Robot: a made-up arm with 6 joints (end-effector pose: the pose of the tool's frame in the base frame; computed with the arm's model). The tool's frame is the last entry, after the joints.
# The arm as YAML. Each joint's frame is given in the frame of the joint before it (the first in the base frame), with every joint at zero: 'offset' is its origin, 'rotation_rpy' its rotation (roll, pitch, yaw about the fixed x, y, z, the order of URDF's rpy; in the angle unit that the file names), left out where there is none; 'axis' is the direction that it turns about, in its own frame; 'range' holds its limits. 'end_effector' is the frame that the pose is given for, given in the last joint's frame.
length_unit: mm
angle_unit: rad
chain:
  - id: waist
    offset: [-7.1, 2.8, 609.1]
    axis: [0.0, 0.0, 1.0]
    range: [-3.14, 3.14]
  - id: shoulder
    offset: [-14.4, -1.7, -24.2]
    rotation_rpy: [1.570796, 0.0, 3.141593]
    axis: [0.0, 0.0, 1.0]
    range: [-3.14, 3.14]
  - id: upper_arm
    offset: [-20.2, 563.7, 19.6]
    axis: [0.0, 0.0, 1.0]
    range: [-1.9, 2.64]
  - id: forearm
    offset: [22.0, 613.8, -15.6]
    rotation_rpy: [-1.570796, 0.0, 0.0]
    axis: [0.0, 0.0, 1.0]
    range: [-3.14, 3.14]
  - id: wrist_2
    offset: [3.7, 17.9, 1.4]
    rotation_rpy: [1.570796, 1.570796, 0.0]
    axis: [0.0, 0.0, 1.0]
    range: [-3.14, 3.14]
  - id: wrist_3
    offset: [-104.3, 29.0, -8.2]
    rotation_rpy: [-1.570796, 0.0, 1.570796]
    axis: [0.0, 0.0, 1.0]
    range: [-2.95, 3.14]
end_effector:
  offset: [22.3, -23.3, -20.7]
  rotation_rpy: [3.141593, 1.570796, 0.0]
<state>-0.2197 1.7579 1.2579 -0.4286 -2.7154 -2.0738</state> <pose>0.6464 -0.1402 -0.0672 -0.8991 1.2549 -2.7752</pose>
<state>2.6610 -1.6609 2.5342 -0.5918 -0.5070 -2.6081</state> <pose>0.0817 -0.0402 1.0558 0.5184 1.0560 0.1019</pose>
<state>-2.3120 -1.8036 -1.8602 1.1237 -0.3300 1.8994</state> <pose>0.0809 0.2272 -0.1130 0.4943 -0.8482 0.3720</pose>
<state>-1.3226 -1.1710 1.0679 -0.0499 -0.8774 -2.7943</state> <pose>-0.2093 0.6594 1.4785 2.8005 0.5904 -1.3688</pose>
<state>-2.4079 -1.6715 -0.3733 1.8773 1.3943 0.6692</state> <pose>0.9194 0.7391 0.2140 -1.7972 -0.3516 2.3265</pose>
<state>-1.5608 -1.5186 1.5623 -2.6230 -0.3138 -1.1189</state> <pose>0.0094 0.5288 1.3222 1.0561 1.2184 2.0400</pose>
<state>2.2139 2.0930 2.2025 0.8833 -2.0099 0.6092</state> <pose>0.0338 0.0344 0.0365 -2.8947 -0.3608 -1.7722</pose>
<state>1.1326 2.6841 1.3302 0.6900 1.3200 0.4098</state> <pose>-0.1787 -0.2887 -0.3482 -0.9748 0.4256 0.3889</pose>
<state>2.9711 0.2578 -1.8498 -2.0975 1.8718 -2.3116</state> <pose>0.4316 -0.0221 1.0307 -2.5942 -0.4935 -1.3857</pose>
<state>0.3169 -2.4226 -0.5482 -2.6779 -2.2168 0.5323</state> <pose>-0.4827 -0.1183 -0.3352 2.5004 0.7961 -0.2189</pose>
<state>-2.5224 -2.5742 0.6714 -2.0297 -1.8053 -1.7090</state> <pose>0.7712 0.4579 -0.0645 -2.7498 0.5041 2.0994</pose>
